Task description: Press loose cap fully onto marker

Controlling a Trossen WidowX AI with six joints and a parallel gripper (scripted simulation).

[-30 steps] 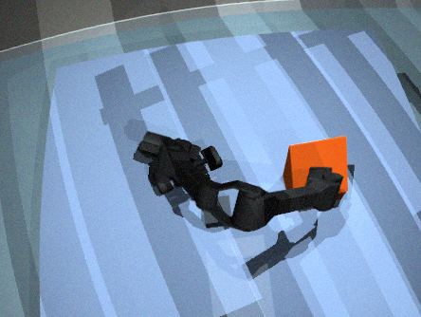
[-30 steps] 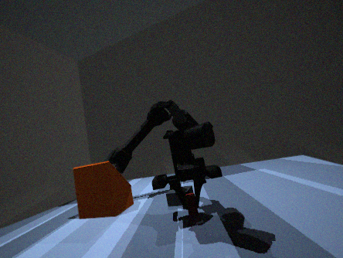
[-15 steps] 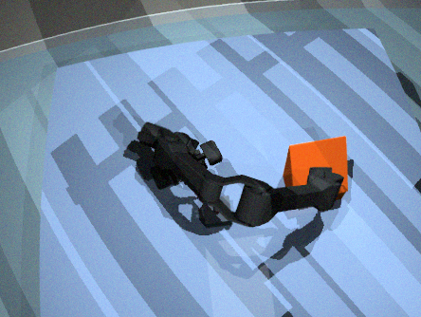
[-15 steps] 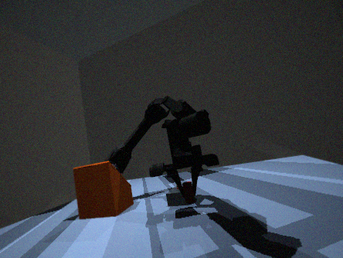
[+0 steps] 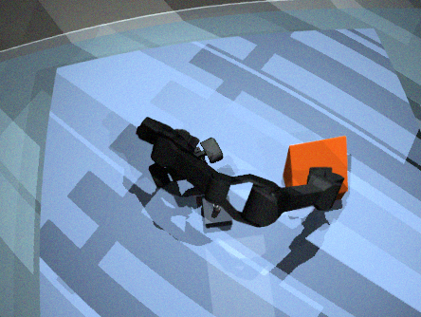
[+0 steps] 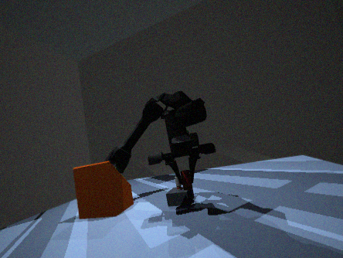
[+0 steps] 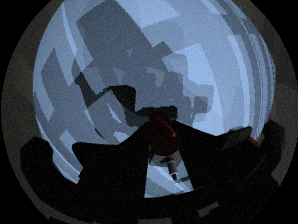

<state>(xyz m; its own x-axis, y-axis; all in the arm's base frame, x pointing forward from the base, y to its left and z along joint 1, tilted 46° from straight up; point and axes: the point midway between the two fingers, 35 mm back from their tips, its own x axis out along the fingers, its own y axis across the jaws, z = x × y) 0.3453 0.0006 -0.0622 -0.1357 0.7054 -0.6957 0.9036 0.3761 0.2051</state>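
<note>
The dark grey holder block is 7 cm behind my gripper tip, 9 cm to the left of it and 6 cm below it. Round my gripper tip: red cap 1 cm above.
</note>
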